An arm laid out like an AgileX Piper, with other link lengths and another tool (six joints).
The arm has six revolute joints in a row. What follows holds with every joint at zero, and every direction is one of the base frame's.
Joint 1 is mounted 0.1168 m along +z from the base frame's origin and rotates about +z.
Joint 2 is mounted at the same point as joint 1 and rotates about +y.
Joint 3 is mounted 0.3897 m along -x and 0.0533 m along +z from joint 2 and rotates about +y.
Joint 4 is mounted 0.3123 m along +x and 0.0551 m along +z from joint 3 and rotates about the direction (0.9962, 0, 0.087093).
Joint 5 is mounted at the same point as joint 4 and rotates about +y.
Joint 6 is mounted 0.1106 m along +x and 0.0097 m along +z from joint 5 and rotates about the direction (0.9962, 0, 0.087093).
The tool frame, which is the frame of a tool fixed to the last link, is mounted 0.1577 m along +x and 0.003 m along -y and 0.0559 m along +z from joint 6; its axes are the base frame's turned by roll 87.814, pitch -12.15 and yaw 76.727 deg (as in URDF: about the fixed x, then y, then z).
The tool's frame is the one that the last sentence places.
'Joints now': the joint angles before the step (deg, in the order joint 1, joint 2, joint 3, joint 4, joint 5, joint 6). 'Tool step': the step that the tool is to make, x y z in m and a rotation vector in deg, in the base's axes. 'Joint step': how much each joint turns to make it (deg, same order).
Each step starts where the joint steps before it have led.
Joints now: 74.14 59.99 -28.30 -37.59 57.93 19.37
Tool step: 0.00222 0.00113 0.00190 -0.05 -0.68 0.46
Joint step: 0.00 0.00 -0.01 -0.80 -0.17 0.00
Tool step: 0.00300 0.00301 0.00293 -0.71 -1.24 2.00
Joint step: -0.01 -0.01 0.01 -1.43 -0.47 -1.33
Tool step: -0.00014 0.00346 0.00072 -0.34 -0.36 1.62
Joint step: 0.01 0.01 0.00 -0.41 -0.63 -1.30
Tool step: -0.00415 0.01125 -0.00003 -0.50 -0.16 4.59
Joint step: 0.00 0.00 -0.01 -0.05 -2.23 -4.02
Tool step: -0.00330 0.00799 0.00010 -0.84 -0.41 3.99
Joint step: 0.01 0.00 0.01 -0.18 -1.60 -3.65
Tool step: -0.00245 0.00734 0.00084 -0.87 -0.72 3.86
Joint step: -0.01 0.00 -0.01 -0.45 -1.49 -3.46
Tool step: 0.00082 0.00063 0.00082 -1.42 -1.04 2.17
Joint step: 0.00 0.00 0.00 -0.85 -0.06 -2.18
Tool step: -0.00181 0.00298 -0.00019 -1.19 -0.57 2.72
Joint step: 0.00 0.00 0.00 -0.24 -0.63 -2.79
